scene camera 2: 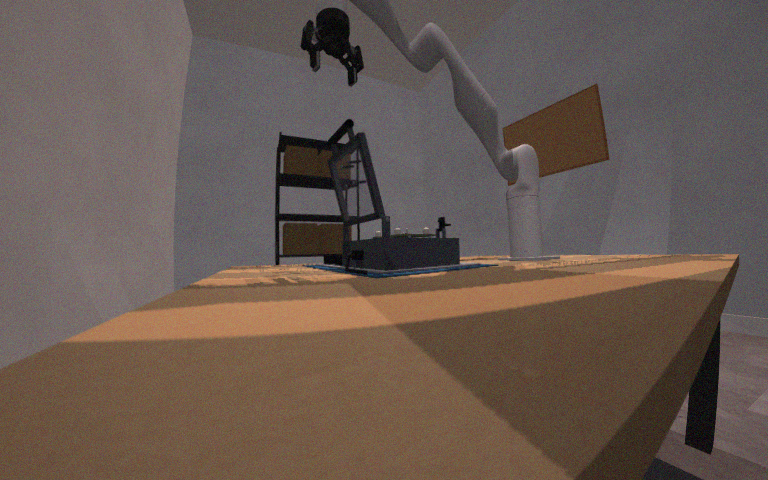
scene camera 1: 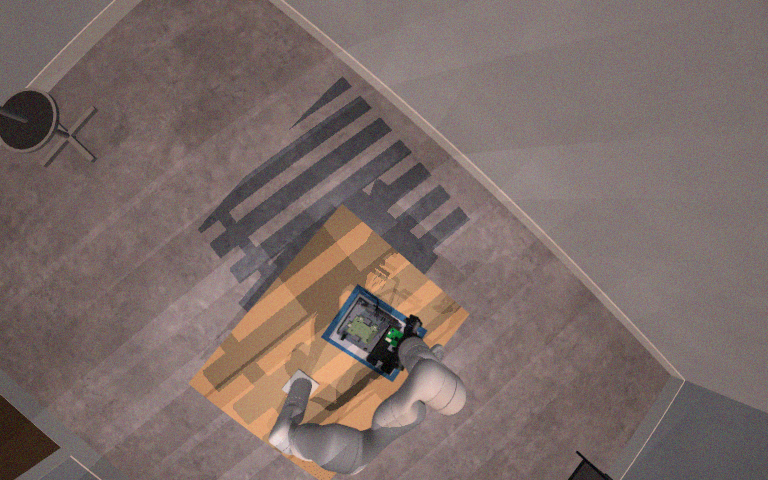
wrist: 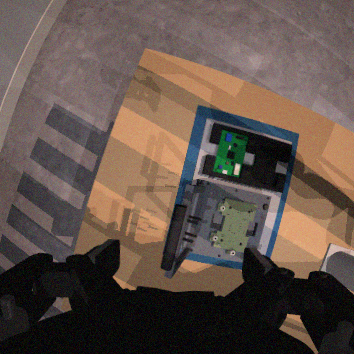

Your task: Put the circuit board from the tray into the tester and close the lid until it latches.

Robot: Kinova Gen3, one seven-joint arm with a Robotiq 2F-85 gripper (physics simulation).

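Frame: origin at the arm's base, x back, y down, z right, level; millimetres.
Seen in the pictures: gripper, fingertip midpoint: (scene camera 2: 335, 77) (scene camera 1: 400, 334) (wrist: 180, 257); arm's base, origin of the base link: (scene camera 2: 526, 257) (scene camera 1: 301, 387) (wrist: 336, 264).
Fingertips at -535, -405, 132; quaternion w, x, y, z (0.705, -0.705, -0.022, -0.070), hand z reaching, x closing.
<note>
Pixels of each thing's top centre, then the offset from my fingertips to it, as dx, dy, dz. "spot": a spot on its surface instead. Level surfaces: height alone.
- green circuit board, middle of its top: (wrist: 231, 152) (scene camera 1: 397, 340) +116, +385, +135
- black tray, surface spot: (wrist: 267, 176) spot: +226, +395, +94
- grey tester, surface spot: (scene camera 2: 419, 254) spot: +107, +383, -124
- pale green plate, middle of its top: (scene camera 2: 403, 229) (wrist: 233, 228) (scene camera 1: 362, 330) +139, +331, -43
- small black latch piece, surface spot: (scene camera 2: 441, 226) spot: +198, +327, -99
- blue-edged mat, its level: dy +411
- wooden table, its level: dy +413
The green circuit board (scene camera 1: 393, 337) (wrist: 231, 154) lies across the left part of the black tray (wrist: 267, 176) in the wrist view. The grey tester (scene camera 2: 419, 254) (wrist: 200, 252) stands beside the tray, with a pale green plate (scene camera 1: 362, 329) (wrist: 235, 225) and small white-topped posts on it. Its lid (scene camera 2: 372, 176) (wrist: 175, 237) stands open, nearly upright, with a black bar at its free end. A small black latch piece (scene camera 2: 441, 226) rises at the tester's other side. My gripper (scene camera 2: 334, 76) (wrist: 180, 257) is open and empty, high above the lid and apart from everything.
A blue-edged mat (scene camera 2: 475, 266) (wrist: 186, 172) lies under the tray and tester on the wooden table (scene camera 2: 283, 384) (wrist: 145, 120). The arm's base (scene camera 2: 523, 226) stands on the table. A dark shelf rack (scene camera 2: 278, 198) and a brown wall board (scene camera 2: 560, 133) show behind.
</note>
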